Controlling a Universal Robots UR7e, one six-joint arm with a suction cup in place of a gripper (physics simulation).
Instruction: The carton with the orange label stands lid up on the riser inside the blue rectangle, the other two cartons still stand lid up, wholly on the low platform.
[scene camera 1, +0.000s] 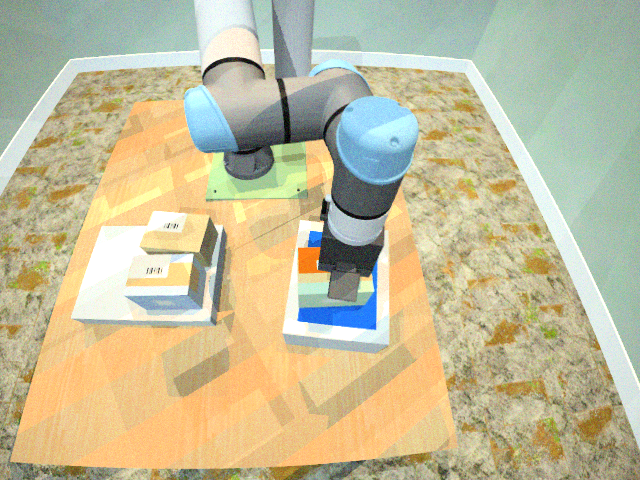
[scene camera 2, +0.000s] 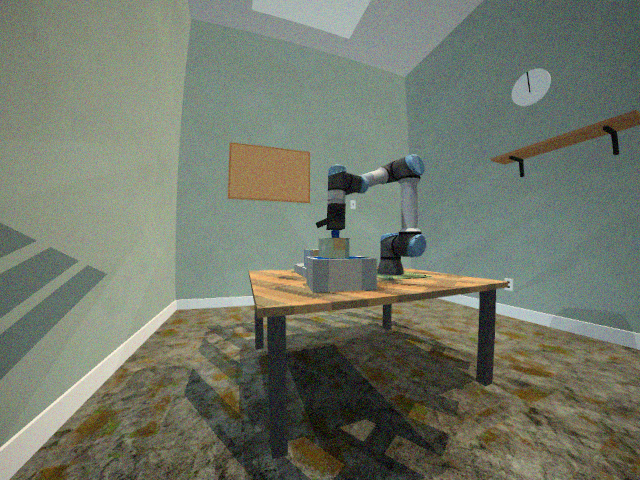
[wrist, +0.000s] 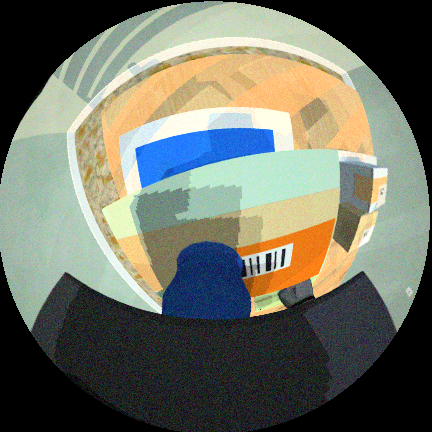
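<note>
The carton with the orange label stands lid up on the white riser. It sits inside the blue rectangle. My suction cup is right at the carton's lid, beside the barcode; I cannot tell whether it touches. It holds nothing. In scene camera 1 the arm's wrist hides the cup. The other two cartons stand lid up on the low platform at the left; they also show in the wrist view.
The arm's base stands on a green plate at the back of the wooden table. The elbow and wrist hang over the riser.
</note>
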